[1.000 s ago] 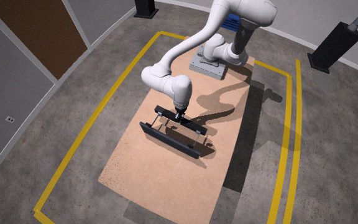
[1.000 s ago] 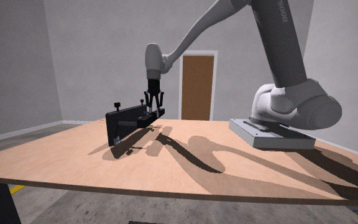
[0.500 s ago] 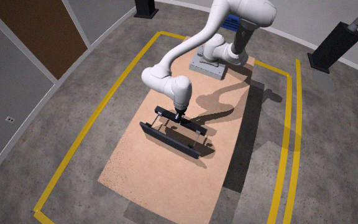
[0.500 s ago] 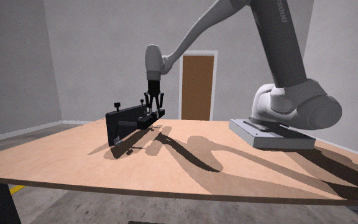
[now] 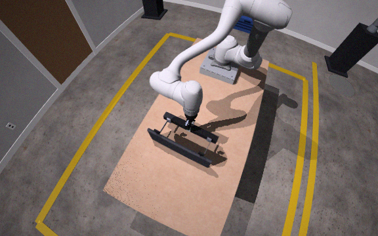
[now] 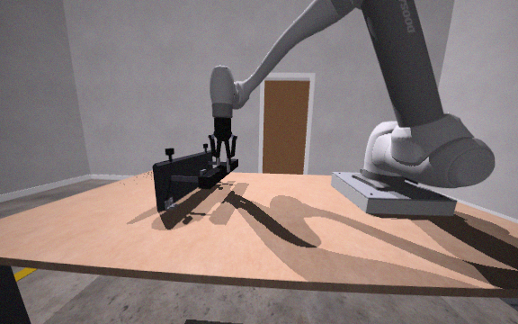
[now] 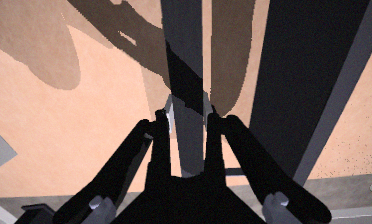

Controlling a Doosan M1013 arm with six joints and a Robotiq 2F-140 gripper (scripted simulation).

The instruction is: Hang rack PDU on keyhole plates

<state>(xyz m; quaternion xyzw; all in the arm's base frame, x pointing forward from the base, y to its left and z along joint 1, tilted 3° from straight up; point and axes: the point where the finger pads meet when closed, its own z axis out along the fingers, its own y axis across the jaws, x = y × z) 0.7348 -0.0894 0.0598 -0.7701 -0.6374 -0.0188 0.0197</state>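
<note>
Right now my hand is 2 cm short of the rack PDU and 2 cm above it. From my hand the other things lie so: black panel 16 cm ahead, 5 cm below, 3 cm to the right.
</note>
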